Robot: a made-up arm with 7 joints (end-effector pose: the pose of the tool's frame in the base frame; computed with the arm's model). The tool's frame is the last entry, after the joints.
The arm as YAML. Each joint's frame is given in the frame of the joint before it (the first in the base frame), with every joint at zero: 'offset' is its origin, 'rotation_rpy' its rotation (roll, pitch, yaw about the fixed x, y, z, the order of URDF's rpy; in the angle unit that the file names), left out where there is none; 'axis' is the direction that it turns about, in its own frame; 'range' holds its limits. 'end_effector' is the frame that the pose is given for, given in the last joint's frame.
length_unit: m
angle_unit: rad
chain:
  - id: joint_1
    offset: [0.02, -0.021, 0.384]
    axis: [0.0, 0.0, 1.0]
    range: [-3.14, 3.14]
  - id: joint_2
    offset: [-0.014, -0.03, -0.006]
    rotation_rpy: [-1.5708, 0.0, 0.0]
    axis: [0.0, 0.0, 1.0]
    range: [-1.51, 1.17]
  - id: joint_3
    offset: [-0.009, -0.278, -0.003]
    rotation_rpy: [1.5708, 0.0, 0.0]
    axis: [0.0, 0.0, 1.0]
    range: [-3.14, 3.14]
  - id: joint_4
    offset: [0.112, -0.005, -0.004]
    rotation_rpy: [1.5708, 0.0, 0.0]
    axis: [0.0, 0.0, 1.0]
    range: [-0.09, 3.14]
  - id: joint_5
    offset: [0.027, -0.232, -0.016]
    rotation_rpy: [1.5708, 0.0, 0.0]
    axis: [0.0, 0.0, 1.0]
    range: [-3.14, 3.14]
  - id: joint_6
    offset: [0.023, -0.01, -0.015]
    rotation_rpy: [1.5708, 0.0, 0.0]
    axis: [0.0, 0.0, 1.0]
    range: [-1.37, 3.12]
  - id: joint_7
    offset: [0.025, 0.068, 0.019]
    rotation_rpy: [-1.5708, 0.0, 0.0]
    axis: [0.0, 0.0, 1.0]
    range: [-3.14, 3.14]
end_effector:
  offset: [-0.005, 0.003, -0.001]
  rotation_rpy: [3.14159, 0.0, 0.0]
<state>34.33 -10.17 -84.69 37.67 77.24 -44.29 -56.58</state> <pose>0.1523 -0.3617 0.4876 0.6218 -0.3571 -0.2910 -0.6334</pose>
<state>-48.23 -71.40 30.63 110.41 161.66 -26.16 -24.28</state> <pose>-0.0355 0.2333 0.7987 0.1828 0.6979 -0.6606 -0.2078</pose>
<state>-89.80 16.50 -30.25 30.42 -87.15 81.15 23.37</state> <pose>-0.1543 -0.1964 0.3847 0.5883 -0.0635 0.6976 -0.4040</pose>
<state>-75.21 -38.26 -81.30 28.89 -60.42 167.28 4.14</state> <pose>-0.2062 -0.0058 0.5060 0.2503 0.6608 0.5412 -0.4558</pose>
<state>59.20 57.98 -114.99 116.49 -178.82 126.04 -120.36</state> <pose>0.3882 0.0869 0.7197 0.0265 -0.2509 0.6378 -0.7277</pose>
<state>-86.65 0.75 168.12 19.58 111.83 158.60 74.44</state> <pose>0.0018 0.2262 0.5242 0.1985 -0.3393 0.9195 0.0050</pose>
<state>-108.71 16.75 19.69 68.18 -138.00 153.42 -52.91</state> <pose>-0.0434 -0.3247 0.5339 0.1963 -0.0157 0.9424 -0.2705</pose>
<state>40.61 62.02 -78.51 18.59 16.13 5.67 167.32</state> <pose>0.2507 -0.2190 0.3239 0.2526 0.1498 0.4662 0.8345</pose>
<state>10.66 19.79 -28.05 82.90 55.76 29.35 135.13</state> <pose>0.4761 -0.1454 0.5398 0.0689 -0.3957 -0.0872 0.9116</pose>
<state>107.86 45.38 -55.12 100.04 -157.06 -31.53 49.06</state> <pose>0.2416 0.3968 0.4100 0.0890 0.3076 0.2088 -0.9240</pose>
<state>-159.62 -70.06 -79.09 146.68 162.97 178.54 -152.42</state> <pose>0.3388 0.3005 0.5292 0.5328 -0.0737 0.5542 0.6352</pose>
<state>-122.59 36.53 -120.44 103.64 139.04 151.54 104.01</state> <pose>-0.2543 0.0304 0.7678 0.4532 -0.4082 0.4109 0.6776</pose>
